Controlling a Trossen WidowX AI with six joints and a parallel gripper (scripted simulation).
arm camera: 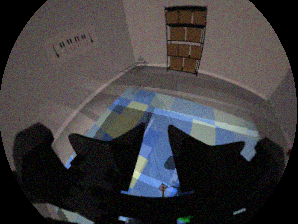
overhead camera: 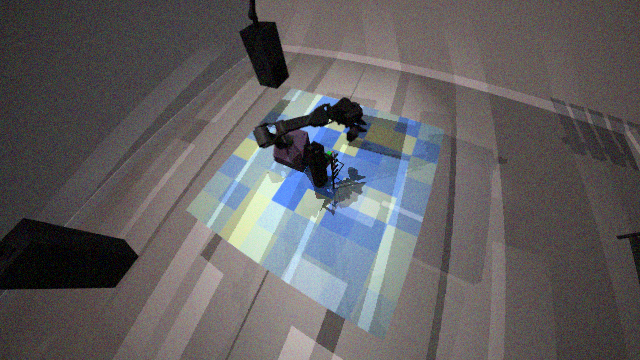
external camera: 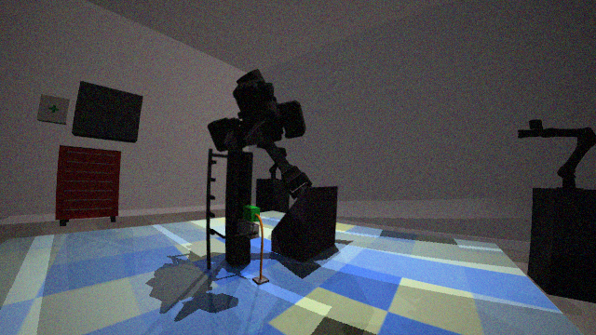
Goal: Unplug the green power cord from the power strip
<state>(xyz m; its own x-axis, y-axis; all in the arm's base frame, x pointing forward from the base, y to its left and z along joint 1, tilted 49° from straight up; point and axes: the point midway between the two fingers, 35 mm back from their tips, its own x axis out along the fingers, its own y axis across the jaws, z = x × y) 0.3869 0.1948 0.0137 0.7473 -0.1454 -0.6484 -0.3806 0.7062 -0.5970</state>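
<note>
Right now my gripper tip is 150 mm past the green plug, 160 mm to the left of it and 130 mm above it. Round my gripper tip: flat base 140 mm behind, 90 mm to the right, 300 mm below.
</note>
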